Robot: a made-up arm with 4 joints. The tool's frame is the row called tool. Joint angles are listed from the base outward. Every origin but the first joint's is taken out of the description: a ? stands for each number. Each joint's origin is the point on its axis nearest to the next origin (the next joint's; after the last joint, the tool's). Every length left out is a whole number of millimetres.
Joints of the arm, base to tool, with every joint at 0 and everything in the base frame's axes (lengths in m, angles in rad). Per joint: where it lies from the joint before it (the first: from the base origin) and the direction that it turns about. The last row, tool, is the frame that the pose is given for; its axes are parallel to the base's.
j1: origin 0.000 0.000 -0.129 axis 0 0 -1
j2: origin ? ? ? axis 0 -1 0
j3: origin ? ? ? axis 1 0 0
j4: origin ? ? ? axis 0 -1 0
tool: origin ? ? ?
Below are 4 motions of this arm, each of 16 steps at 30 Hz.
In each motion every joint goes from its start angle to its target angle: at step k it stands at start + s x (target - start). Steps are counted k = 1, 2, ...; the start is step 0. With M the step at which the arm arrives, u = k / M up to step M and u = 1 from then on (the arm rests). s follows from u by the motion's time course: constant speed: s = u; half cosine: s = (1 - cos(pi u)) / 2; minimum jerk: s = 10 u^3 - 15 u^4 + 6 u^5.
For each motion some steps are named. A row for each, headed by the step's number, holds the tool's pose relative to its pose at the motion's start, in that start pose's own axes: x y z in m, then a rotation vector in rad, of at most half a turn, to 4 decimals.
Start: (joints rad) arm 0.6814 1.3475 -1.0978 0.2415
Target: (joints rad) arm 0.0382 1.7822 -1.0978 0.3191
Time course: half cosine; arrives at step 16
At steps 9, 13, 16:
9: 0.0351 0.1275 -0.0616 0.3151 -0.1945 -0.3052
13: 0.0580 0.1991 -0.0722 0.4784 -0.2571 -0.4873
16: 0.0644 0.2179 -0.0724 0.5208 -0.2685 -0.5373

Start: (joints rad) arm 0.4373 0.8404 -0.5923 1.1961
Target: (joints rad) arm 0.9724 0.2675 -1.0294 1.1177
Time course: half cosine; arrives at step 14
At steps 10, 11, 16:
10: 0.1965 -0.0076 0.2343 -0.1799 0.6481 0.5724
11: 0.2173 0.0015 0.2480 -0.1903 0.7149 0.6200
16: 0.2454 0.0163 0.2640 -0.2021 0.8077 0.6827

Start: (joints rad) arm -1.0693 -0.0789 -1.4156 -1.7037
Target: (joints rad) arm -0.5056 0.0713 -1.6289 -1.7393
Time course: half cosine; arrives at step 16
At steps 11, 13, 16:
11: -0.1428 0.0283 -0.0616 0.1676 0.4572 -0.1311
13: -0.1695 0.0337 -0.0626 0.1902 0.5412 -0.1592
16: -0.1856 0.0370 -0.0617 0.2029 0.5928 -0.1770

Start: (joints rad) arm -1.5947 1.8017 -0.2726 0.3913
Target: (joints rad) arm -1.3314 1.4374 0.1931 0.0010
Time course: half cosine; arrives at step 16
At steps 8, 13, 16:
8: -0.0737 -0.0329 0.0039 0.1112 0.3717 0.0151
13: -0.1466 -0.0593 0.0365 0.1870 0.6865 -0.0038
16: -0.1621 -0.0642 0.0466 0.2013 0.7499 -0.0117

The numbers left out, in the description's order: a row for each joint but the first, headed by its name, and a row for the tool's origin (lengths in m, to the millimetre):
j2: -0.100 -0.127 0.000
j3: -0.028 0.000 -0.378
j4: 0.000 -0.390 -0.021
tool: 0.000 0.000 -0.046

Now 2 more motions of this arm.
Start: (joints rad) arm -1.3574 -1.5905 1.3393 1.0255
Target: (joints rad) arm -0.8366 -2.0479 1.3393 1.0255
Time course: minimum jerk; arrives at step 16
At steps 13, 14, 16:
13: -0.4845 0.1695 0.0862 -0.0799 0.2120 -0.6160
14: -0.4974 0.1798 0.0906 -0.0817 0.2228 -0.6359
16: -0.5036 0.1850 0.0929 -0.0825 0.2282 -0.6456

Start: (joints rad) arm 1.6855 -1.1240 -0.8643 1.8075
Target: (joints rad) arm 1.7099 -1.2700 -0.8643 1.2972
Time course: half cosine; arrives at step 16
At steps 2, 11, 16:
2: -0.0009 0.0004 0.0007 0.0037 0.0233 -0.0017
11: -0.0168 0.0086 0.0185 0.0817 0.4759 -0.0209
16: -0.0207 0.0109 0.0254 0.1073 0.6114 -0.0211

